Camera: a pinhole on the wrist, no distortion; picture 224 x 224 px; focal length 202.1 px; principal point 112.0 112.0 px. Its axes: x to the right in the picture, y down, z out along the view. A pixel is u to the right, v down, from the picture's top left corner.
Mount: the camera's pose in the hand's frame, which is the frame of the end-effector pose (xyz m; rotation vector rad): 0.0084 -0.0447 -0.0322 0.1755 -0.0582 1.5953
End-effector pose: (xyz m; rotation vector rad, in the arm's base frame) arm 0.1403 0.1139 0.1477 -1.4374 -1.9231 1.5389
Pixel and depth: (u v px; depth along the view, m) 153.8 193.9 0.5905
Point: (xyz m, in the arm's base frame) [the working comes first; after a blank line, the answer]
In the camera's frame: 0.1221 0.2393 0.5905

-0.2073 -0.3719 0.0003
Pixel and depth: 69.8 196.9 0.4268
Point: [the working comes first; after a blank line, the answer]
In the camera's frame: -0.0891 0.1793 0.4268

-0.1818 -0.2046 0.2157
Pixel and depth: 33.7 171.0 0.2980
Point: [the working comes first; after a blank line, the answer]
In the camera's frame: -0.1155 0.0870 0.2980

-0.1223 -0.0582 0.2444
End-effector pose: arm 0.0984 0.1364 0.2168 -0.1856 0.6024 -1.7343
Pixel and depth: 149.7 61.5 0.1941
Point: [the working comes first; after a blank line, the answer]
In the camera's frame: 0.0362 -0.0485 0.1941

0.1193 0.0271 0.3577
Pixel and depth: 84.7 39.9 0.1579
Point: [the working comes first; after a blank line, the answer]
In the camera's frame: -0.0213 -0.0563 0.1579

0.0539 0.0412 0.3433
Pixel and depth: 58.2 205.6 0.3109
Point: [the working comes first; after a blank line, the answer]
In the camera's frame: -0.0828 0.1440 0.3109

0.0924 0.1842 0.5563
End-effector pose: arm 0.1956 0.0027 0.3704 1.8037 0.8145 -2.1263
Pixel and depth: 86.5 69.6 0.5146
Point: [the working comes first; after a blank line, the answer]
In the camera's frame: -0.0649 -0.1080 0.5146

-0.3110 -0.0749 0.3052
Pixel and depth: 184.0 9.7 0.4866
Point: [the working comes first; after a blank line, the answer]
In the camera's frame: 0.1734 -0.2463 0.4866

-0.2109 -0.2510 0.1163
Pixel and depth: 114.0 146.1 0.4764
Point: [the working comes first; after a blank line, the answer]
In the camera's frame: 0.0047 0.0804 0.4764

-0.2237 -0.1559 0.4713
